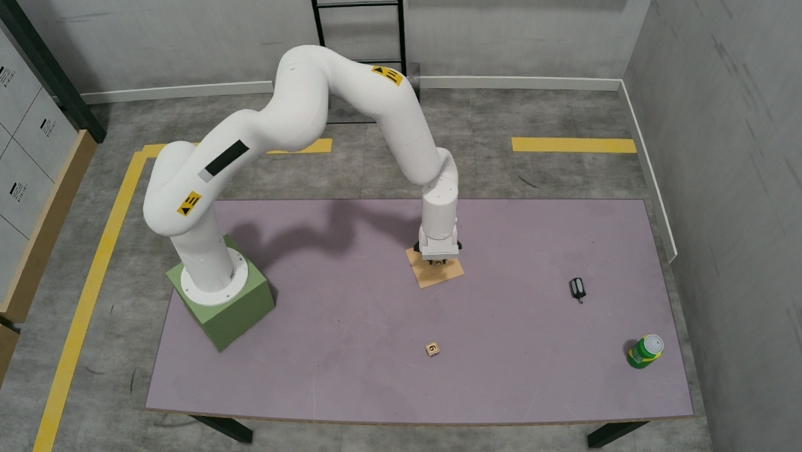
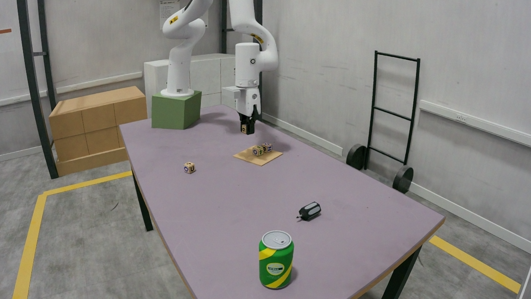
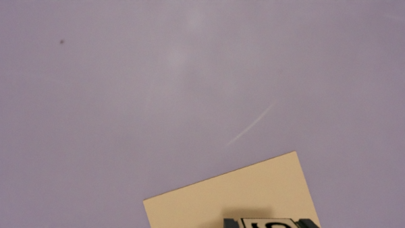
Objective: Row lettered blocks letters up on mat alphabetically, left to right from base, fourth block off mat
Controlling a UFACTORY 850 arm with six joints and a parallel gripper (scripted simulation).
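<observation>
Right now the tan mat is 120 mm below my hand, 50 mm to the left of it and 10 mm behind it. Also, from my hand: small black tool: 430 mm ahead, 110 mm below, 20 mm to the right; green can: 590 mm ahead, 220 mm to the right, 60 mm below.
</observation>
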